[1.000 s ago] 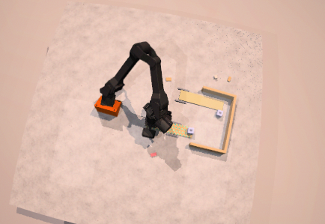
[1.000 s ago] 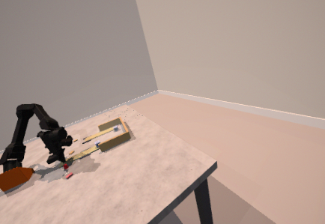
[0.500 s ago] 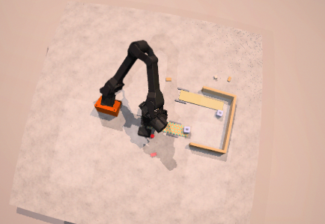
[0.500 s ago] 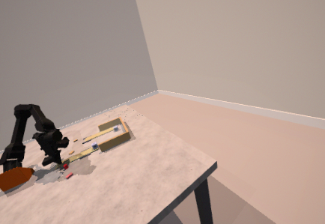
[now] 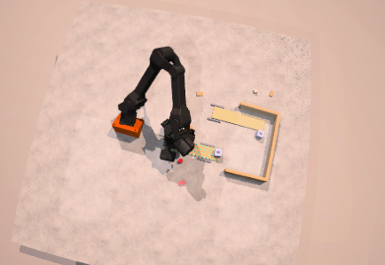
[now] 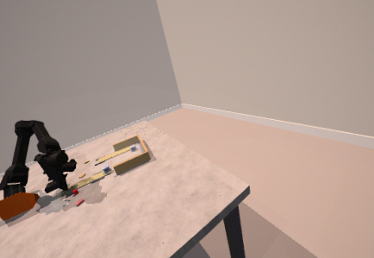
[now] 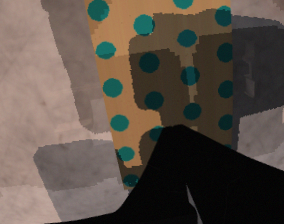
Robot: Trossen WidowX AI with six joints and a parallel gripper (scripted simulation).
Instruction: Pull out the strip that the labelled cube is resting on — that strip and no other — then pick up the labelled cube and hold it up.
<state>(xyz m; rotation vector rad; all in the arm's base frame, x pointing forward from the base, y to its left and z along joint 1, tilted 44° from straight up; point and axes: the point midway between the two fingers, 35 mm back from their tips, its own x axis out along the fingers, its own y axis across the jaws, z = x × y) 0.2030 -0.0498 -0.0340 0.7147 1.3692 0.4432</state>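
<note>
Right now the dotted strip is 9 cm ahead of my gripper tip and 1 cm to the right of it. Also, from my gripper tip: pink block: 17 cm to the right, 6 cm ahead; then small tan block: 8 cm to the left, 7 cm ahead.
</note>
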